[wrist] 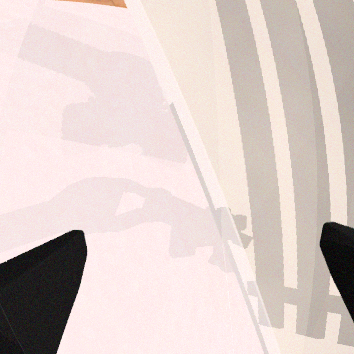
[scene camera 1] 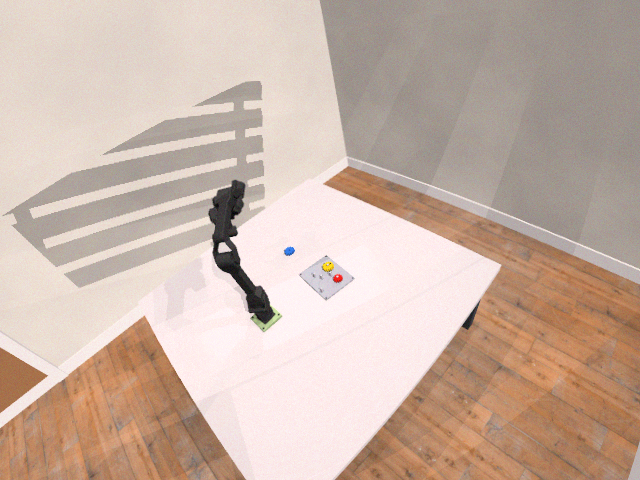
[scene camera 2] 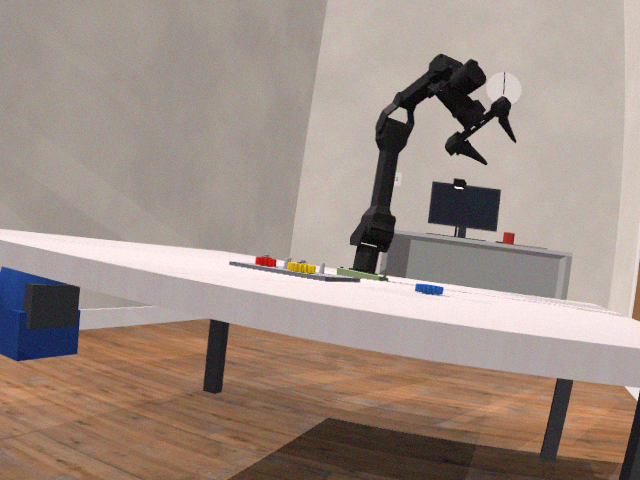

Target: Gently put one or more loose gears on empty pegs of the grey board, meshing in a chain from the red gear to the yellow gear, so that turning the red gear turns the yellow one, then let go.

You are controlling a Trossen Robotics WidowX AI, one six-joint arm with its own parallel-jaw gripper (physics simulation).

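Frame: origin at the arm's base, x ahead, y left, z up, level; metres.
Seen in the pictures: gripper, between the fingertips: (wrist: 207, 240) (scene camera 2: 501, 153); arm's base, origin of its link: (scene camera 1: 266, 315) (scene camera 2: 363, 272).
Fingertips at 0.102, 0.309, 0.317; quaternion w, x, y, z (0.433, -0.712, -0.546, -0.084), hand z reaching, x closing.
Pixels of each thing's middle, then the offset from my fingertips to it, as dx, dy, dz. Level surfaces: height alone.
- blue gear, middle of its body: (scene camera 2: 429, 289) (scene camera 1: 289, 251) +0.236, -0.111, -0.321
- grey board, middle of its body: (scene camera 2: 296, 266) (scene camera 1: 325, 275) +0.217, -0.380, -0.315
- yellow gear, middle of its body: (scene camera 2: 301, 267) (scene camera 1: 328, 266) +0.262, -0.356, -0.313
- red gear, middle of its body: (scene camera 2: 266, 261) (scene camera 1: 337, 278) +0.233, -0.440, -0.313
- white table, height of its surface: dz -0.330
A blue gear (scene camera 1: 289, 251) (scene camera 2: 429, 289) lies flat on the table, apart from the grey board (scene camera 1: 309, 283) (scene camera 2: 330, 279). The board lies flat on the table. A yellow gear (scene camera 1: 327, 266) (scene camera 2: 301, 267) and a red gear (scene camera 1: 337, 278) (scene camera 2: 265, 261) sit on it, with a small space between them. Several bare pegs stand on the board, among them one (scene camera 1: 320, 276) near its middle. My gripper (scene camera 2: 500, 152) (wrist: 207, 240) is open and empty, high above the table and well away from the gears; its fingers are far apart in the wrist view. The board and gears do not show in the wrist view.
The arm's green base plate (scene camera 1: 277, 316) (scene camera 2: 356, 273) is fixed to the white table (scene camera 1: 320, 351) (scene camera 2: 155, 268), to one side of the board. A wall runs along the table edge near the arm. A cabinet with a monitor (scene camera 2: 464, 205) and a red cup (scene camera 2: 508, 238) stands in the background.
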